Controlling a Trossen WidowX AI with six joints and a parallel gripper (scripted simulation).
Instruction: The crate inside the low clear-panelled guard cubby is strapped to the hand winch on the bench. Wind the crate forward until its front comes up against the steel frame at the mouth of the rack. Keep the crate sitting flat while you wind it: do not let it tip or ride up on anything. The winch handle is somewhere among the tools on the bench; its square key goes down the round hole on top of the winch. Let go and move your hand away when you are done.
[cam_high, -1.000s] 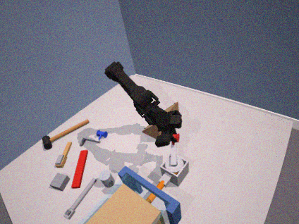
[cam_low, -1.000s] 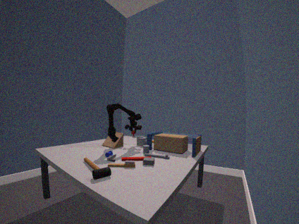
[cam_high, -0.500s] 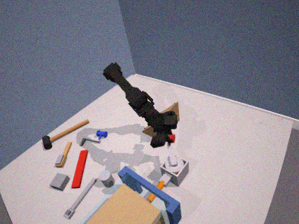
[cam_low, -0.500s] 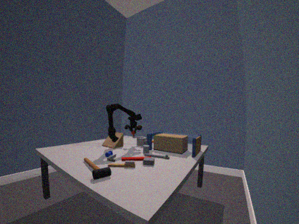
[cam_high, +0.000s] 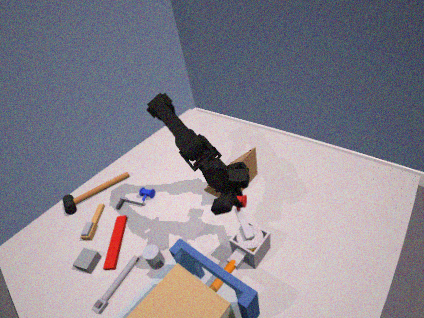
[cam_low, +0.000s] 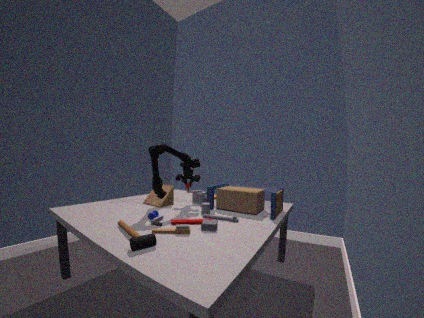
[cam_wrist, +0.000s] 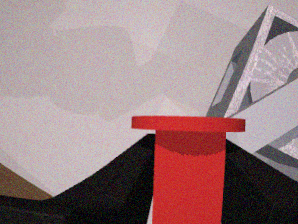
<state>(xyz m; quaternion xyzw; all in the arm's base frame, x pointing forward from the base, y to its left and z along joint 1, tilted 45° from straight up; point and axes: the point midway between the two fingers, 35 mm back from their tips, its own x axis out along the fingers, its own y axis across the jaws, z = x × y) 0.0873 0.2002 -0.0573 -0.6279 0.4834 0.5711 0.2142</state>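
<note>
Now: gripper tip 3 cm short of the winch handle, 2 cm to the right of it and 3 cm above it. Round my gripper tip: red knob: 1 cm ahead, 2 cm to the right; grey winch: 4 cm ahead, 6 cm to the left, 10 cm below; blue steel frame: 21 cm ahead, 9 cm to the left, 3 cm below.
</note>
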